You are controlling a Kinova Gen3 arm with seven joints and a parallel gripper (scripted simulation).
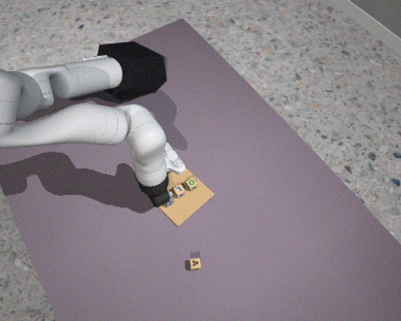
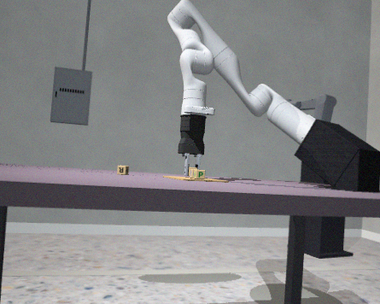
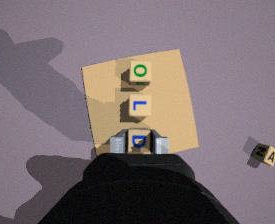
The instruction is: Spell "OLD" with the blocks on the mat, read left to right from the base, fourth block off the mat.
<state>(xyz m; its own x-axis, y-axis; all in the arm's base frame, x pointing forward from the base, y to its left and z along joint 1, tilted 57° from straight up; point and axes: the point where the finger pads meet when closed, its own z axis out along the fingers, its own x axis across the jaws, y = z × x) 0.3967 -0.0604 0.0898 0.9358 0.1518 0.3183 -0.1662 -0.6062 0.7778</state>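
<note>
Now: the D block right at my hand. Also, from my hand: L block (4 cm to the left, 1 cm below, 1 cm ahead); then O block (8 cm to the left, 1 cm below, 1 cm ahead); then tan mat (4 cm to the left, 2 cm below, 1 cm ahead).
</note>
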